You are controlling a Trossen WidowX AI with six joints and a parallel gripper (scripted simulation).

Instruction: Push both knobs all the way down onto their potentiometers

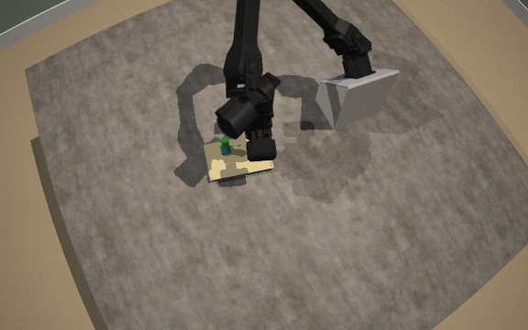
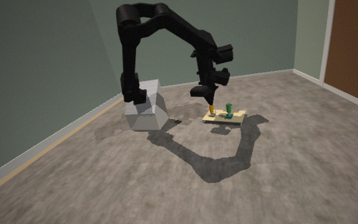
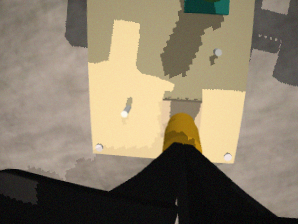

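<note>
My gripper tip is 20 mm above the orange knob. The rest, counted from my gripper tip: green knob: 70 mm ahead, 30 mm to the right, 10 mm below.
</note>
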